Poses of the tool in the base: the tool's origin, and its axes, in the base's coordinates. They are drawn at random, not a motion.
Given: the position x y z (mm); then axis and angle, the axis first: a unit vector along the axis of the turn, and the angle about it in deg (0 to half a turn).
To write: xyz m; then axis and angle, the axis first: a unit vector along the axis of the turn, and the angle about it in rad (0 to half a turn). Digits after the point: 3 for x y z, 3 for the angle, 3 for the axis.
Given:
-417 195 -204 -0.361 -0.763 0.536 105.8
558 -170 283 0.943 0.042 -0.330 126.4
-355 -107 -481 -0.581 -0.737 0.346 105.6
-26 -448 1 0.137 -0.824 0.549 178.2
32 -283 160 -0.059 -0.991 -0.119 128.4
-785 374 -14 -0.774 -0.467 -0.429 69.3
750 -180 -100 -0.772 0.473 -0.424 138.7
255 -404 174 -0.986 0.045 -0.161 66.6
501 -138 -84 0.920 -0.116 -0.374 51.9
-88 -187 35 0.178 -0.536 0.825 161.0
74 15 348 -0.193 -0.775 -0.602 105.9
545 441 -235 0.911 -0.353 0.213 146.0
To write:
-0.417 0.195 -0.204 -0.361 -0.763 0.536 1.847
0.558 -0.170 0.283 0.943 0.042 -0.330 2.206
-0.355 -0.107 -0.481 -0.581 -0.737 0.346 1.843
-0.026 -0.448 0.001 0.137 -0.824 0.549 3.110
0.032 -0.283 0.160 -0.059 -0.991 -0.119 2.241
-0.785 0.374 -0.014 -0.774 -0.467 -0.429 1.210
0.750 -0.180 -0.100 -0.772 0.473 -0.424 2.421
0.255 -0.404 0.174 -0.986 0.045 -0.161 1.162
0.501 -0.138 -0.084 0.920 -0.116 -0.374 0.906
-0.088 -0.187 0.035 0.178 -0.536 0.825 2.810
0.074 0.015 0.348 -0.193 -0.775 -0.602 1.848
0.545 0.441 -0.235 0.911 -0.353 0.213 2.548

